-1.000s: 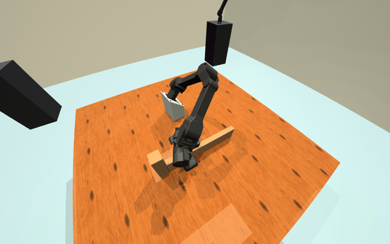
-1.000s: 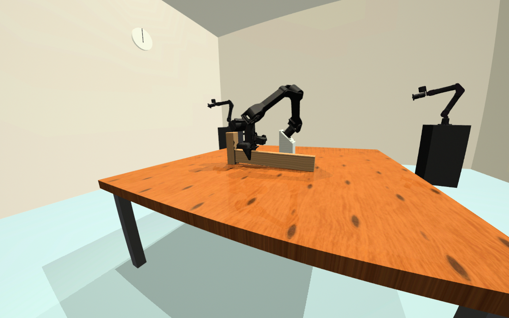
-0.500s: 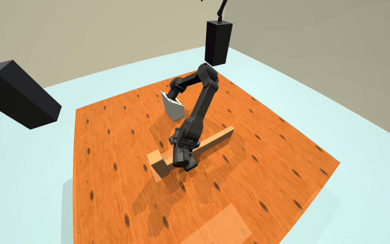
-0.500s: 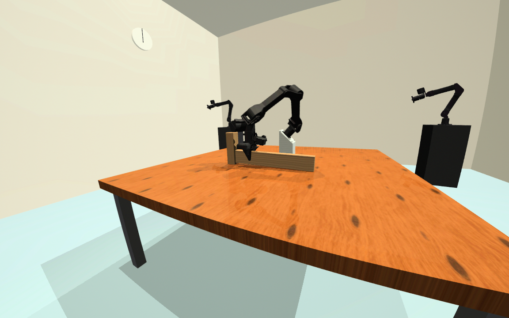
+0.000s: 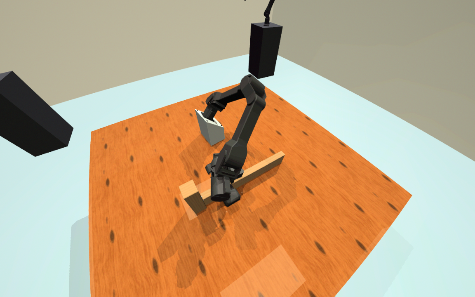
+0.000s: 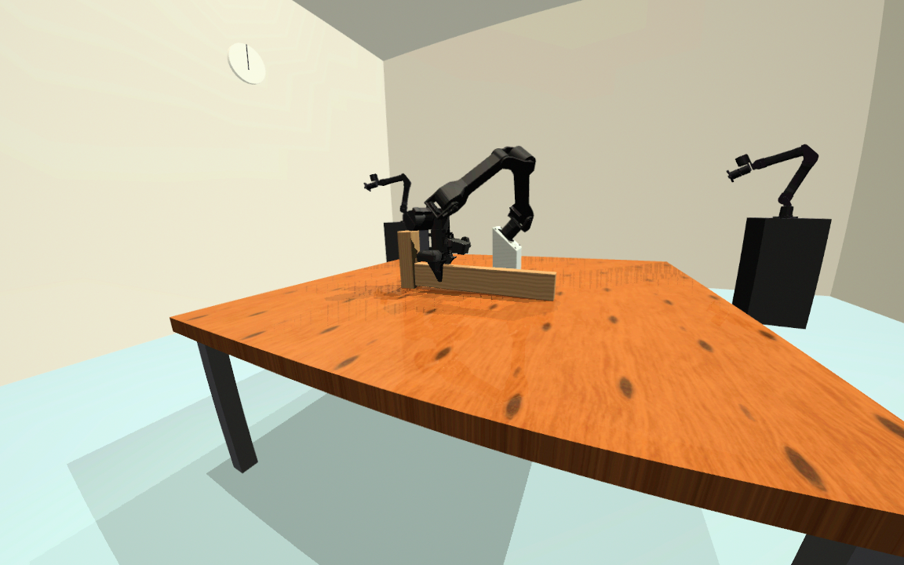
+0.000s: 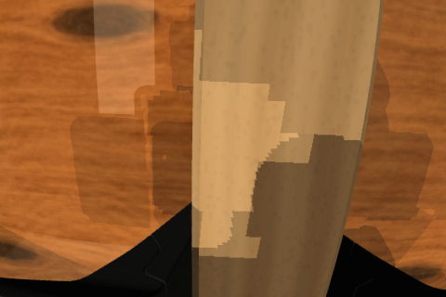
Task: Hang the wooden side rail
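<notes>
My gripper tip is 1 cm short of the headboard post, 12 cm to the left of it and 5 cm below it.
</notes>
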